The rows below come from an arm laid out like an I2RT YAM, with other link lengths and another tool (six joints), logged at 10 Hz.
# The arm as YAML. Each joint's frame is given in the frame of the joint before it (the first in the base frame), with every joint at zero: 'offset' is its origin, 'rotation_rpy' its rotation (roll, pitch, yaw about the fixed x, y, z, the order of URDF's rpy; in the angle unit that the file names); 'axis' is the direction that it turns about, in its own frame. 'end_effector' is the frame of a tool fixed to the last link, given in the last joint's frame.
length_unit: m
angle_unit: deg
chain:
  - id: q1
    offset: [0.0, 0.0, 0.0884]
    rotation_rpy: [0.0, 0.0, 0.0]
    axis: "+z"
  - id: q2
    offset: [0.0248, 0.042, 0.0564]
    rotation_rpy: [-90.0, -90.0, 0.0]
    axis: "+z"
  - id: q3
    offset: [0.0, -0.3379, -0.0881]
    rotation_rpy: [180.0, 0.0, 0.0]
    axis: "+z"
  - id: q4
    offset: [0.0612, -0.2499, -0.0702]
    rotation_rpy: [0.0, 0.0, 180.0]
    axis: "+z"
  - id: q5
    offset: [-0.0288, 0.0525, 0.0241]
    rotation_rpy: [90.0, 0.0, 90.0]
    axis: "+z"
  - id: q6
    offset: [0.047, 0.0, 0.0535]
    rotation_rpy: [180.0, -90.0, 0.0]
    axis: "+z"
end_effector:
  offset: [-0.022, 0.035, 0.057]
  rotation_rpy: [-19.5, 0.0, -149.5]
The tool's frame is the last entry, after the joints.
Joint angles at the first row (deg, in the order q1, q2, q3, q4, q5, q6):
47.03, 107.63, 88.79, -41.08, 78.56, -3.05
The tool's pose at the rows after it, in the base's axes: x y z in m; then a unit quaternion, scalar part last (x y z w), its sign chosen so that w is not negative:
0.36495, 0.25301, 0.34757, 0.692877, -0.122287, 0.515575, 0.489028
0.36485, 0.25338, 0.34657, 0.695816, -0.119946, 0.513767, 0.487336
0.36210, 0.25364, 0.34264, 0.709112, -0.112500, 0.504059, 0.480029
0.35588, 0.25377, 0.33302, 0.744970, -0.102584, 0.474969, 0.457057
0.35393, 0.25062, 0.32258, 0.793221, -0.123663, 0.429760, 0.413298
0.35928, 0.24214, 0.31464, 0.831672, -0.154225, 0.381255, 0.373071
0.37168, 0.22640, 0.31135, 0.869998, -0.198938, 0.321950, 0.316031
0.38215, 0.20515, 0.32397, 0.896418, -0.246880, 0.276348, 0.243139
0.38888, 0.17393, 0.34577, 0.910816, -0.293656, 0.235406, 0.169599
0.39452, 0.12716, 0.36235, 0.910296, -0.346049, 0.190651, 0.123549
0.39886, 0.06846, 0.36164, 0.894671, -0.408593, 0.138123, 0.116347
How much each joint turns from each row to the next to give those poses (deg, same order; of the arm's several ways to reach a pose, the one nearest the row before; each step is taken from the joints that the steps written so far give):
0.00, -0.02, 0.00, 0.00, -0.21, -0.17
-0.03, 0.02, 0.00, -0.15, -0.51, 0.01
0.03, 0.01, 0.00, -2.36, -2.12, 1.89
-0.18, -0.01, 0.00, -5.18, -5.85, 4.85
-1.35, 0.00, 0.00, -4.27, -8.53, 7.26
-2.69, -0.02, 0.07, -1.57, -8.15, 4.46
-4.68, -0.43, 0.41, 0.00, -10.38, 3.14
-5.36, -2.19, 0.48, 1.01, -10.39, 1.66
-6.51, -3.08, 0.71, -0.09, -10.36, 0.94
-8.33, -2.23, 0.89, -2.32, -8.54, 0.53
-9.42, -0.37, 0.16, -3.56, -5.05, 0.44

